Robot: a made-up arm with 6 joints.
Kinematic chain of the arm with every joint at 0, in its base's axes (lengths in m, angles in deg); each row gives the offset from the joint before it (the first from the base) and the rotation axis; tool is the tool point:
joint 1: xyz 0 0 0.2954 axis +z
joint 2: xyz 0 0 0 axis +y
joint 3: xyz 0 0 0.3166 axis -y
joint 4: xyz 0 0 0 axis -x
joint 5: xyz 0.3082 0 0 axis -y
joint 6: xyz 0 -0.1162 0 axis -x
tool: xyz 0 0 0
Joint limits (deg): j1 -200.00..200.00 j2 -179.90..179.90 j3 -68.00..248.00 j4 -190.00..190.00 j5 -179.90..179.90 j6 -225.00..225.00
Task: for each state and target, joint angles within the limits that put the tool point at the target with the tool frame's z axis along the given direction. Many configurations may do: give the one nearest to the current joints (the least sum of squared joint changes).
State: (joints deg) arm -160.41 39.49 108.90 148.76 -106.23 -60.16
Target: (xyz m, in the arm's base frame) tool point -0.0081 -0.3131 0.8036 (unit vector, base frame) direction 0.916 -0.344 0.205
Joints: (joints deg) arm -113.23 49.93 129.78 177.16 -99.38 -78.67
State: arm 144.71 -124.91 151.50 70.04 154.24 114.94
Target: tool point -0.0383 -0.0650 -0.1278 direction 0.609 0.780 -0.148
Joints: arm 174.43 -135.37 169.79 126.07 153.49 65.61
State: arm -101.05 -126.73 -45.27 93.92 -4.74 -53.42
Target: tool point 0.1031 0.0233 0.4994 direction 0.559 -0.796 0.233
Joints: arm -136.18 -95.56 -67.71 118.01 -16.98 -34.91
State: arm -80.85 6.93 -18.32 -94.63 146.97 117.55
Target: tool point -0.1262 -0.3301 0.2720 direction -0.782 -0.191 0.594
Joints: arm -113.55 35.33 -3.09 -98.00 178.61 121.82
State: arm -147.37 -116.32 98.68 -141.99 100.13 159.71
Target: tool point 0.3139 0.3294 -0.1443 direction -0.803 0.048 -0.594
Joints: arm -123.29 -125.22 123.49 -134.62 101.47 114.60
